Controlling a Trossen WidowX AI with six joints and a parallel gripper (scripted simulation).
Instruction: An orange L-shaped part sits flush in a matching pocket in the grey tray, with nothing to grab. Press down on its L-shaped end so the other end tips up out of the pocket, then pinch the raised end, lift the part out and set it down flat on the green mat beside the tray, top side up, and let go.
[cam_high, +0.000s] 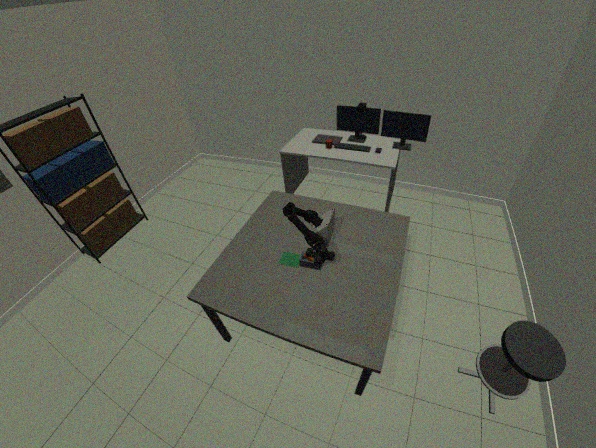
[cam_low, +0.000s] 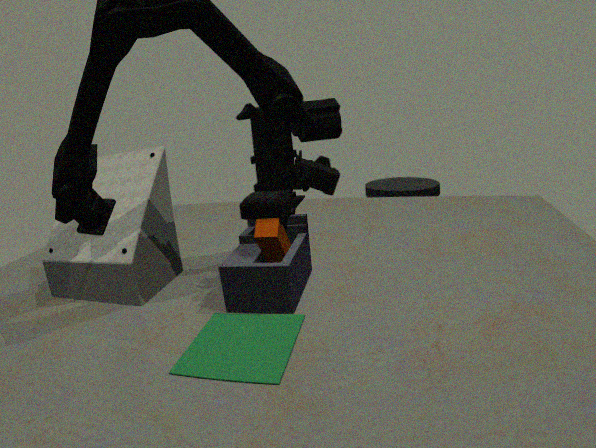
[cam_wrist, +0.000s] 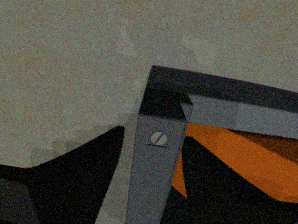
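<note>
My gripper tip is 5 cm to the left of the orange L-shaped part and 1 cm below it. From my gripper tip the other things lie so: green mat: 22 cm to the right, 5 cm below, 2 cm ahead.
</note>
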